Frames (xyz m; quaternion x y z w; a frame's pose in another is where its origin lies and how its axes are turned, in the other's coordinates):
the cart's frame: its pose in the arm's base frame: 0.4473 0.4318 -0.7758 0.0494 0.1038 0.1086 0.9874
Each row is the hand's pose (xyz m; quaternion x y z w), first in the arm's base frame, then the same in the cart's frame.
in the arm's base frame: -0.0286 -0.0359 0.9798 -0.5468 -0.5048 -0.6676 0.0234
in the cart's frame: -0.9006 -0.1463 1.6416 0.5266 0.4745 0.6935 0.1288
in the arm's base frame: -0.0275 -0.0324 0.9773 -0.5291 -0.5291 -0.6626 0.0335
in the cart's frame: -0.8982 -0.1435 1.6392 0.5128 0.5012 0.6867 0.1199
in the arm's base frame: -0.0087 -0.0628 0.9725 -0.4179 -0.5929 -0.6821 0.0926
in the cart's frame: -0.8862 -0.1774 1.6408 0.4108 0.5834 0.6977 0.0648
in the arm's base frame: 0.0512 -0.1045 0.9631 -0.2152 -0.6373 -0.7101 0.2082
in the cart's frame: -0.8365 -0.2313 1.6477 -0.2183 -0.6626 -0.7146 0.0517
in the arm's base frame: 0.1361 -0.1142 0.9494 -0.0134 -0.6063 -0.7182 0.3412
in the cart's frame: -0.7550 -0.2597 1.6534 -0.0214 -0.6681 -0.7177 0.1953
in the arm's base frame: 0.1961 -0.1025 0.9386 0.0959 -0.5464 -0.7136 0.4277
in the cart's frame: -0.6930 -0.2619 1.6550 0.0883 -0.6296 -0.7142 0.2929
